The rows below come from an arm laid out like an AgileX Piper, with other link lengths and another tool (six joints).
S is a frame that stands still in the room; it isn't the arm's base.
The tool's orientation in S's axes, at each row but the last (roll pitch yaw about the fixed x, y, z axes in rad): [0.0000, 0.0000, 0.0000]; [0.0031, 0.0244, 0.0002]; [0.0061, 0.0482, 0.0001]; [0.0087, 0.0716, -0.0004]
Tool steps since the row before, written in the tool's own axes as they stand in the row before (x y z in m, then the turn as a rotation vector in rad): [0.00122, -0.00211, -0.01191, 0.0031, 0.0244, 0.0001]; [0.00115, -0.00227, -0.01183, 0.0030, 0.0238, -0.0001]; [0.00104, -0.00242, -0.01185, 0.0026, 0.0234, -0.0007]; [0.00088, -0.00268, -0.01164, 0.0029, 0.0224, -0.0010]
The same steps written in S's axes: [0.00122, -0.00211, -0.01191, 0.0031, 0.0244, 0.0001]; [0.00086, -0.00223, -0.01186, 0.0030, 0.0238, -0.0001]; [0.00047, -0.00235, -0.01190, 0.0026, 0.0234, -0.0007]; [0.00004, -0.00258, -0.01170, 0.0028, 0.0224, -0.0010]
